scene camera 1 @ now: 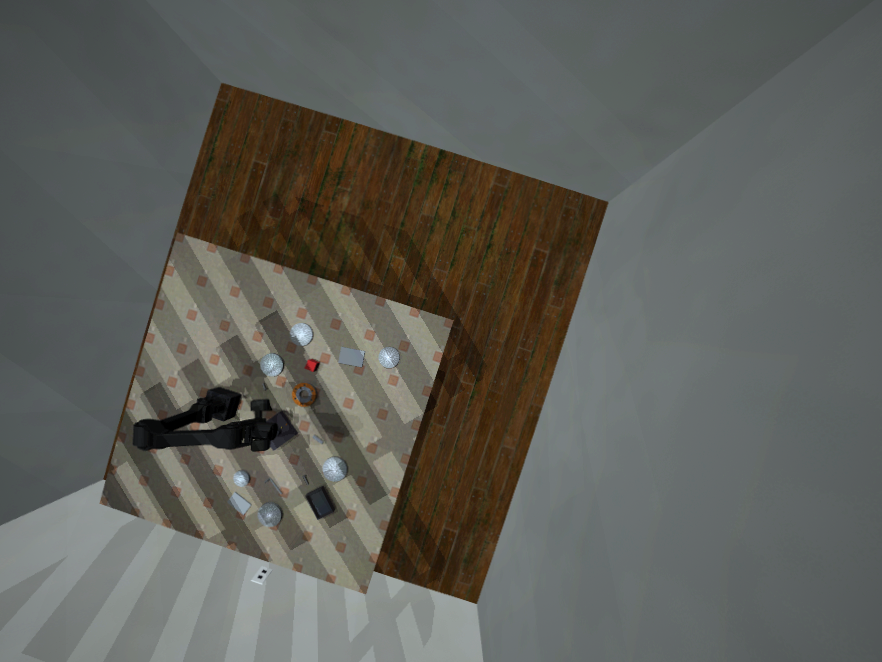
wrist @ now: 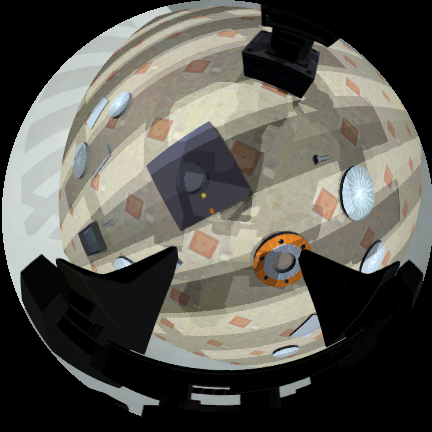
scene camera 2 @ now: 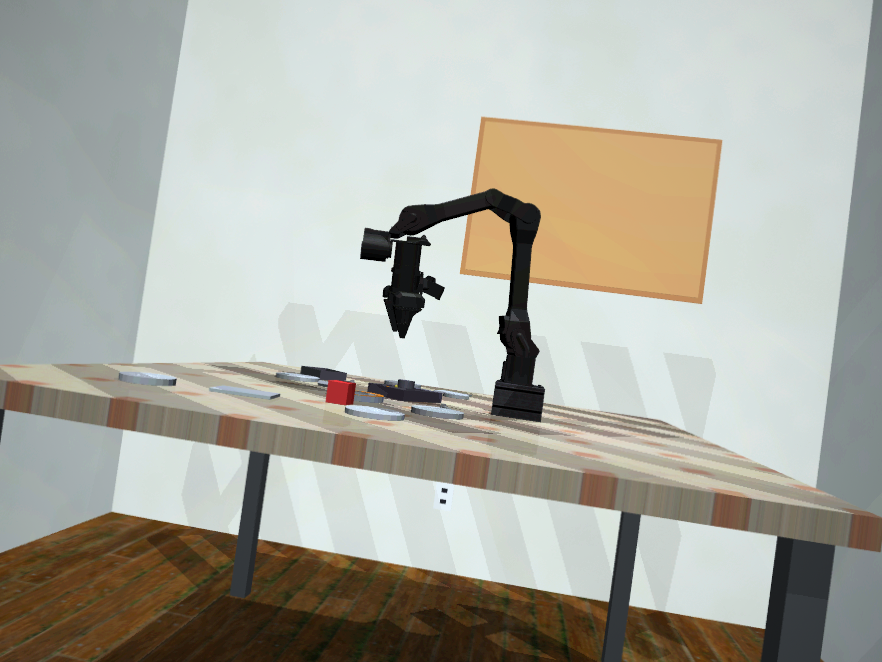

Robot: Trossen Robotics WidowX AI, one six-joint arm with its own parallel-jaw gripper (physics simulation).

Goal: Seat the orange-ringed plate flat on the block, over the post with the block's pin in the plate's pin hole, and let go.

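Places are measured from the arm's base along level axes (x right, y ahead, z up), in metres.
Pixels of known places: gripper, between the fingertips: (scene camera 1: pixel 271 421) (wrist: pixel 241 255) (scene camera 2: pixel 398 334); arm's base, origin of its link: (scene camera 1: pixel 217 404) (wrist: pixel 288 50) (scene camera 2: pixel 517 383).
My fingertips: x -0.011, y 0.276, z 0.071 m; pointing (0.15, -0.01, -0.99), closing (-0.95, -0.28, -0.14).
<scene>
For each thing: its top centre in the pictures, then the offset to it from my fingertips. "spot": a spot on its surface instead.
- orange-ringed plate, centre of its top: (wrist: pixel 283 262) (scene camera 2: pixel 358 392) (scene camera 1: pixel 303 394) dx -0.095, dy +0.056, dz -0.131 m
- dark square block, centre of its top: (wrist: pixel 188 176) (scene camera 2: pixel 406 380) (scene camera 1: pixel 274 432) dx +0.088, dy -0.026, dz -0.102 m
- round post, a spot on its surface: (wrist: pixel 193 177) (scene camera 2: pixel 406 380) spot: dx +0.080, dy -0.027, dz -0.102 m
- small yellow dot, a spot on its surface: (wrist: pixel 203 195) spot: dx +0.063, dy -0.006, dz -0.115 m
- orange mark, a spot on its surface: (wrist: pixel 212 211) spot: dx +0.044, dy +0.012, dz -0.119 m
- red cube, centre of its top: (scene camera 2: pixel 342 381) (scene camera 1: pixel 310 365) dx -0.232, dy +0.071, dz -0.104 m
- dark tray, centre of its top: (scene camera 2: pixel 323 369) (wrist: pixel 87 241) (scene camera 1: pixel 319 504) dx +0.363, dy +0.224, dz -0.119 m
- bent rod, centre of its top: (wrist: pixel 98 161) dx +0.349, dy +0.000, dz -0.138 m
- screw, centre of its top: (wrist: pixel 324 157) dx -0.089, dy -0.128, dz -0.130 m
- flat grey slab, centre of its top: (scene camera 2: pixel 245 390) (wrist: pixel 309 326) (scene camera 1: pixel 351 357) dx -0.301, dy +0.227, dz -0.138 m
The orange-ringed plate (scene camera 1: pixel 294 396) (wrist: pixel 259 267) lies flat on the table, apart from the block; in the scene camera 2 view it is mostly hidden behind a red cube. The dark square block (scene camera 1: pixel 286 436) (scene camera 2: pixel 421 394) (wrist: pixel 225 185) has a round post (scene camera 2: pixel 406 384) (wrist: pixel 193 177) on top, with a small yellow dot (wrist: pixel 203 195) beside it and an orange mark (wrist: pixel 212 211) near its edge. My gripper (scene camera 2: pixel 402 334) (wrist: pixel 241 255) is open and empty, pointing down high above the table. In the wrist view the right fingertip overlaps the plate's right edge.
The red cube (scene camera 1: pixel 312 364) (scene camera 2: pixel 340 391) stands near the plate. Domed silver discs (scene camera 1: pixel 272 364) (wrist: pixel 358 193) lie around them. A dark tray (scene camera 1: pixel 320 502) (wrist: pixel 93 239), a bent rod (wrist: pixel 102 162), a screw (wrist: pixel 321 159) and a flat grey slab (scene camera 1: pixel 351 357) also lie on the table.
</scene>
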